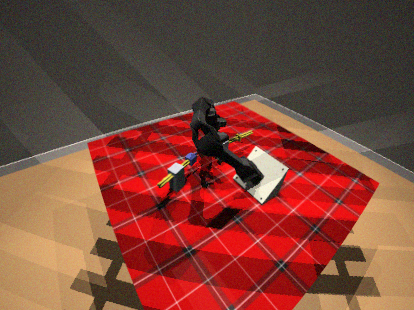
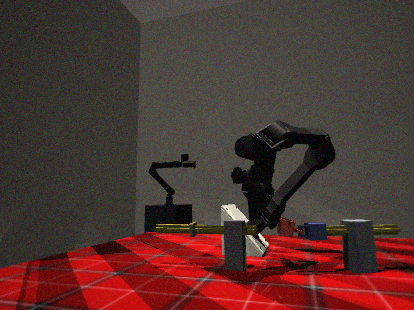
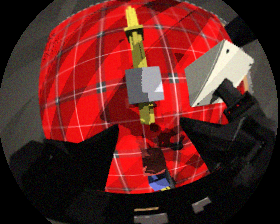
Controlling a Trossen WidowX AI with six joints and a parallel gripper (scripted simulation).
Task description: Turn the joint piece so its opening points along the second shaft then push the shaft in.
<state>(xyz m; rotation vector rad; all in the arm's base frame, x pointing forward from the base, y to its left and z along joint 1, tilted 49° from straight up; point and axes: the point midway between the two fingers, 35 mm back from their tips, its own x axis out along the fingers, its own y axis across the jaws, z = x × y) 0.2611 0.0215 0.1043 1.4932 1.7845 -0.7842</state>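
My gripper tip is now 1 cm past the red square joint piece, 9 cm to the right of it and 2 cm above it.
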